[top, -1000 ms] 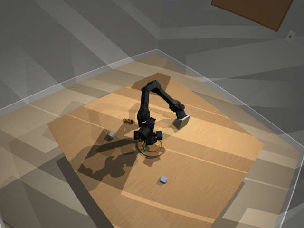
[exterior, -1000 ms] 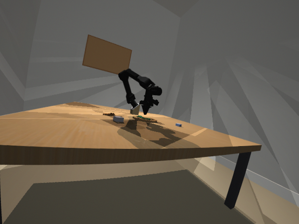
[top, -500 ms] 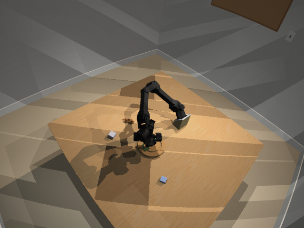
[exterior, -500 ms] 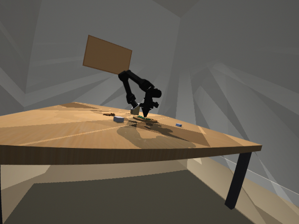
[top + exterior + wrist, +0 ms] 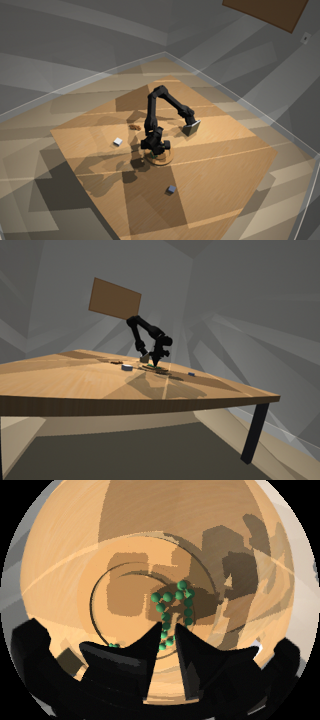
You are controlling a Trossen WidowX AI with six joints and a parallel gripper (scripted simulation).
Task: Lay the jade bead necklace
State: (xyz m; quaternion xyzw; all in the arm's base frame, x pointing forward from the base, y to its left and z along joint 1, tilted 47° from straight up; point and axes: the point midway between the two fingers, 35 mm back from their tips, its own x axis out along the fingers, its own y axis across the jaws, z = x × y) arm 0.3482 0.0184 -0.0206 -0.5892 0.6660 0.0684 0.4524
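Now: the round wooden bead board 40 mm behind my gripper tip, 10 mm to the left of it and 10 mm below it. Round my gripper tip: blue block 270 mm to the left, 60 mm ahead, 10 mm below; pale grey block 200 mm to the right, 170 mm ahead, 10 mm below.
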